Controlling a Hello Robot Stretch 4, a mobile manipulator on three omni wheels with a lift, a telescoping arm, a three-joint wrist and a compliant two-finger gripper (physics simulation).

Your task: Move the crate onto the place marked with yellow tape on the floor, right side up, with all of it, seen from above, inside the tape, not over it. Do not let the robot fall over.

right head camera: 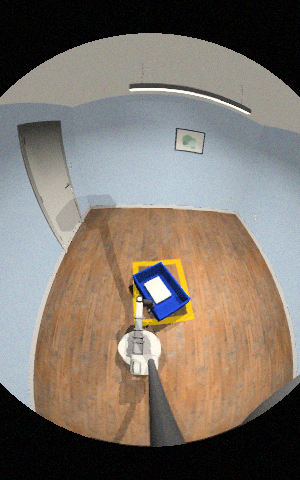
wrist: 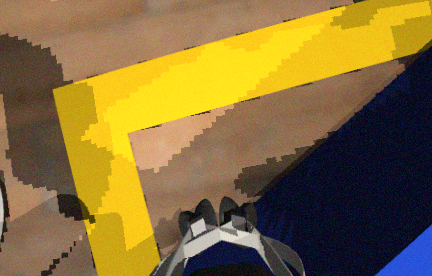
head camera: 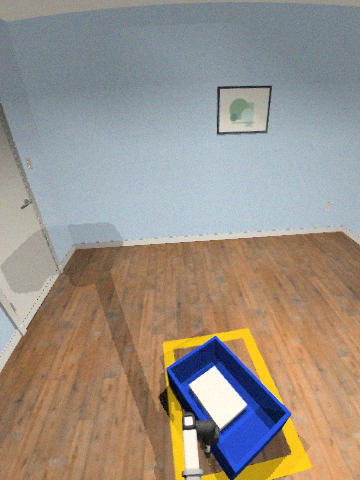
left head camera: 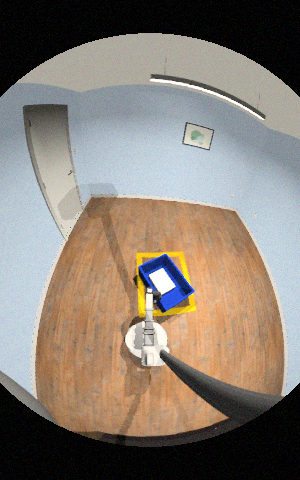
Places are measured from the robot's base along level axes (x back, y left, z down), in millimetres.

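Pixels of known places: gripper, between the fingertips: (wrist: 217,214) (head camera: 207,451) (left head camera: 153,302).
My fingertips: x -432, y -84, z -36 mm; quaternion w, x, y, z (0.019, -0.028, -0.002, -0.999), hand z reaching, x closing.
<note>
For each thing: its top centre in the pictures, then the offset to it from my fingertips.
- blue crate, centre of its top: (head camera: 223,389) (right head camera: 160,287) (left head camera: 165,278) dx -238, dy -122, dz -156 mm
- white block, centre of its top: (head camera: 217,394) (right head camera: 157,288) (left head camera: 161,280) dx -279, dy -97, dz -7 mm
The blue crate (head camera: 250,435) (left head camera: 172,301) (right head camera: 167,308) (wrist: 350,165) is right side up, with a white block (head camera: 217,397) (left head camera: 162,281) (right head camera: 157,289) inside. It sits turned at an angle to the yellow tape (head camera: 256,357) (left head camera: 150,255) (right head camera: 150,263) (wrist: 200,80). In the head view its left, right and near corners overlap the tape strips. My gripper (head camera: 208,452) (wrist: 217,214) is nearly closed, with a small gap and nothing between the fingertips. It points down at the crate's near left side, close to the dark outer wall in the wrist view. Whether it touches the wall is unclear.
My round white base (left head camera: 132,342) (right head camera: 125,347) stands on the wooden floor just short of the tape's near edge. My arm (head camera: 191,452) reaches forward at the crate's left. A door (head camera: 25,240) (left head camera: 50,160) (right head camera: 45,170) is in the wall at the left.
</note>
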